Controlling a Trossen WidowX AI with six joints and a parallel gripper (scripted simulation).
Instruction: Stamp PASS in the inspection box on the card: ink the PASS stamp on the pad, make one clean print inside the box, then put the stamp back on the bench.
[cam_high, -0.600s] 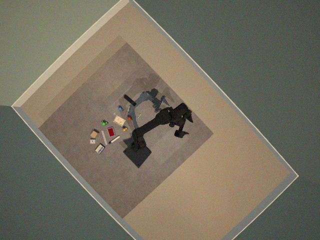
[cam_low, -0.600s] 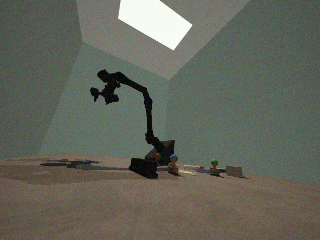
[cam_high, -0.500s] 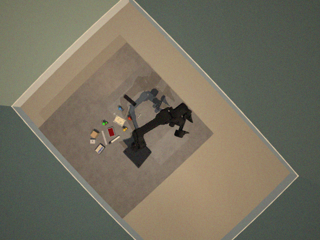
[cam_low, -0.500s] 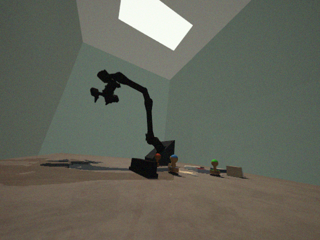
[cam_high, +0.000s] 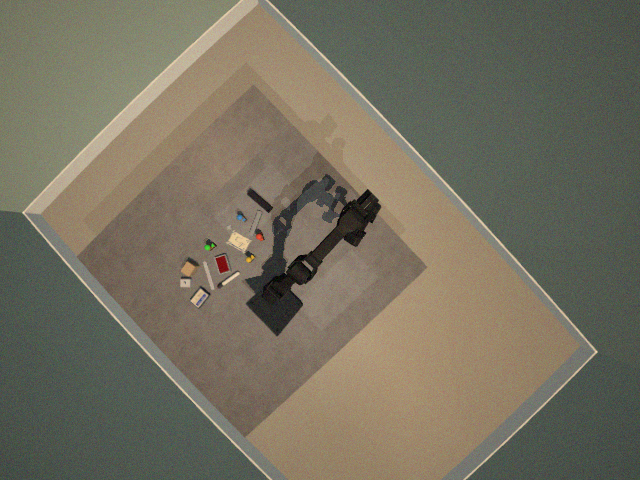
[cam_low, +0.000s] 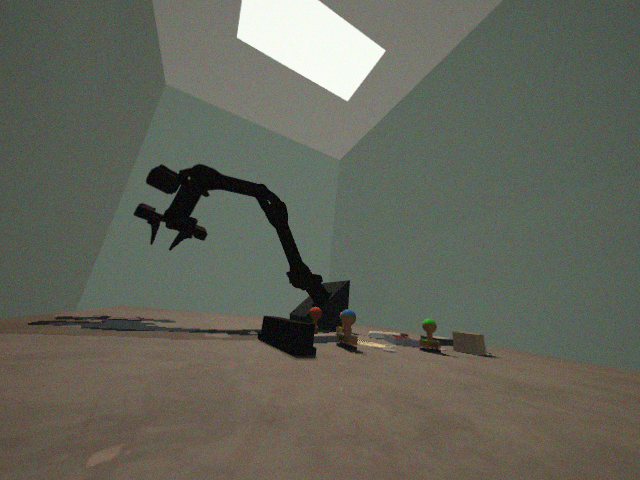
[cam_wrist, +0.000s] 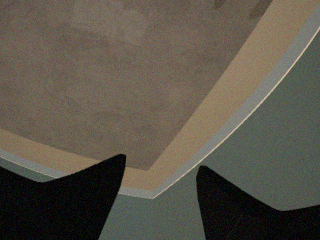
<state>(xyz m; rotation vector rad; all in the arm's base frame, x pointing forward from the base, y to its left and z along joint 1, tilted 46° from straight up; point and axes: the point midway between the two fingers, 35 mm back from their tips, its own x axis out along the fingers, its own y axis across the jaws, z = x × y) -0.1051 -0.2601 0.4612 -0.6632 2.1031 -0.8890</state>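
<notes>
The black block is 480 mm ahead of my gripper tip, 210 mm to the left of it and 180 mm below it. From my gripper tip the other things lie so: blue-knobbed stamp (490 mm ahead, 330 mm to the left, 170 mm below); red-knobbed stamp (360 mm ahead, 350 mm to the left, 170 mm below); yellow-knobbed stamp (460 mm to the left, 330 mm ahead, 170 mm below).
</notes>
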